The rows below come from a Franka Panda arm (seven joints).
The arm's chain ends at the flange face. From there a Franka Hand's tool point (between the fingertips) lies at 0.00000 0.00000 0.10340 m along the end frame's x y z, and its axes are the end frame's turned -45 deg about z.
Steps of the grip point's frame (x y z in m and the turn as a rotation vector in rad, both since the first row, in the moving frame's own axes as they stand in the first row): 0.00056 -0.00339 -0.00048 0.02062 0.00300 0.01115; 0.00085 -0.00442 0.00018 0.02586 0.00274 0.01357; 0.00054 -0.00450 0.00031 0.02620 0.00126 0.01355; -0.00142 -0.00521 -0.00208 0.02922 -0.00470 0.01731; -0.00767 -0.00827 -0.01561 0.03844 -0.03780 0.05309; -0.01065 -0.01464 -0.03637 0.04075 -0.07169 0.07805
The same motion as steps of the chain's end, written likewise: -0.00072 -0.00106 -0.00046 0.01670 -0.01246 0.01115; -0.00085 -0.00162 0.00021 0.02022 -0.01635 0.01357; -0.00099 -0.00154 0.00035 0.01942 -0.01764 0.01355; -0.00222 -0.00087 -0.00203 0.01734 -0.02399 0.01731; -0.00570 -0.00023 -0.01546 0.00045 -0.05391 0.05309; -0.00959 -0.00476 -0.03602 -0.02188 -0.07951 0.07805
